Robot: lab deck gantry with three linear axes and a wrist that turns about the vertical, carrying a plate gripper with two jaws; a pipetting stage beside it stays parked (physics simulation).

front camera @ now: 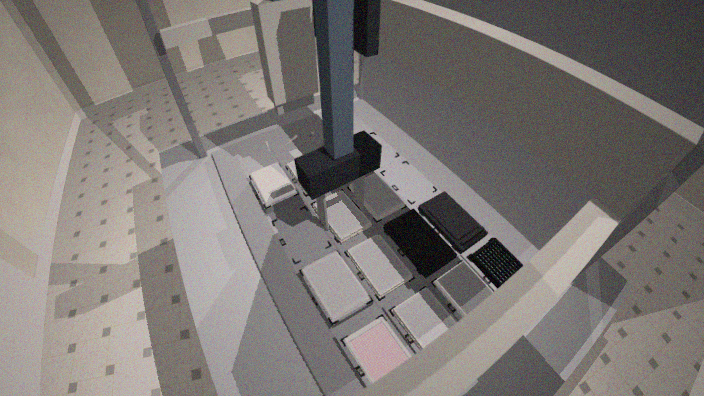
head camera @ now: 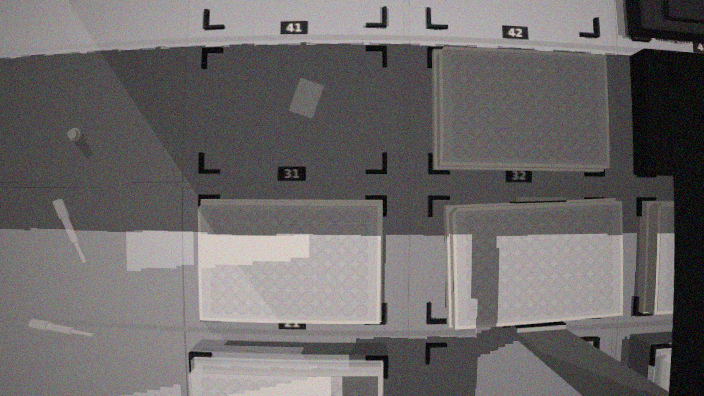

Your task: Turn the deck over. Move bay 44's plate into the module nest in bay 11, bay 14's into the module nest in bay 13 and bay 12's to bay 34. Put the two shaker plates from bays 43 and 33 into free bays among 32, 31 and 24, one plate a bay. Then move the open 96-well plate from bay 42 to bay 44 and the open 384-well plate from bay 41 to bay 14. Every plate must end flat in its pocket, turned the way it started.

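My gripper is down at bay 22, its jaws against the two long sides of a clear-lidded plate. That plate is turned slightly against the corner marks and sits off to the right of them in the head view. Lidded plates stand in bay 32, bay 11, bay 13, bay 24 and bay 34. An open pink plate lies in bay 14, a black open-well plate in bay 44.
Black shaker units fill bays 43 and 33. Plates also stand in bay 21 and bay 23. A scrap lies in bay 31. Small loose items lie left. A pale front rail crosses the near side.
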